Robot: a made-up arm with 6 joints. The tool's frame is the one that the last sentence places.
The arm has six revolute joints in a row. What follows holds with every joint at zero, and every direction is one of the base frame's.
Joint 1 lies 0.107 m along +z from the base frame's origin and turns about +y.
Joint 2 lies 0.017 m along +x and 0.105 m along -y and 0.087 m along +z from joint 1 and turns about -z.
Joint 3 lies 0.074 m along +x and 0.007 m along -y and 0.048 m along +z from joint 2 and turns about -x.
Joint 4 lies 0.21 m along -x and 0.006 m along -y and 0.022 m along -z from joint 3 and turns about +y.
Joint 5 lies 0.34 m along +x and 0.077 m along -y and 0.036 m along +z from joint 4 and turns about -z.
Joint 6 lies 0.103 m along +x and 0.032 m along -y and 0.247 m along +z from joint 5 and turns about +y.
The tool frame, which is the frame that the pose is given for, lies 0.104 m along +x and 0.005 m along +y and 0.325 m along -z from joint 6; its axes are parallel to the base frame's.
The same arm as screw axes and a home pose.
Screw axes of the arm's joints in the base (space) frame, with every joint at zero. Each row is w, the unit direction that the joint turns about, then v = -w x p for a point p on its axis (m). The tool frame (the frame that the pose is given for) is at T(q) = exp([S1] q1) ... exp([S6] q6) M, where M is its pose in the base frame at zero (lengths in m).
S1: w 0 1 0 v -0.1070 0.0000 0.0000
S2: w 0 0 -1 v 0.1050 0.0170 0.0000
S3: w -1 0 0 v 0.0000 -0.2420 -0.1120
S4: w 0 1 0 v -0.2200 0.0000 -0.1190
S5: w 0 0 -1 v 0.1950 0.2210 0.0000
S6: w 0 1 0 v -0.5030 0.0000 0.3240
M =
1 0 0 0.4280
0 1 0 -0.2220
0 0 1 0.1780
0 0 0 1

